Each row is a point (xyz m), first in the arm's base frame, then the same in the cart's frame.
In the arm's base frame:
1: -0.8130 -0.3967 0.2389
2: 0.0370 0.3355 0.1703
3: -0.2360 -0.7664 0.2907
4: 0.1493 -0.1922 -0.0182
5: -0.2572 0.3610 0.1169
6: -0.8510 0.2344 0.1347
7: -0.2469 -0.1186 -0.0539
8: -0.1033 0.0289 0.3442
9: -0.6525 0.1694 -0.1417
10: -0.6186 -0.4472 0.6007
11: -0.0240 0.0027 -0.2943
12: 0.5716 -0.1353 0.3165
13: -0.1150 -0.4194 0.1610
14: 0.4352 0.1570 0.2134
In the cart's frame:
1: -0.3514 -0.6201 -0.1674
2: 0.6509 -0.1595 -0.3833
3: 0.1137 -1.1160 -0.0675
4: 0.6106 -0.7212 -0.4808
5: 0.3701 -0.0660 -0.4327
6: -0.2336 -0.0264 -0.3780
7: 0.2450 -0.5521 -0.5184
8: 0.4493 -0.3862 -0.1556
9: -0.0783 -0.1849 -0.6440
10: -0.1515 -0.6617 0.1925
11: 0.4741 -0.5341 -0.7818
12: 1.0558 -0.7254 -0.1720
13: 0.3102 -0.8388 -0.2583
14: 0.9920 -0.4278 -0.3204

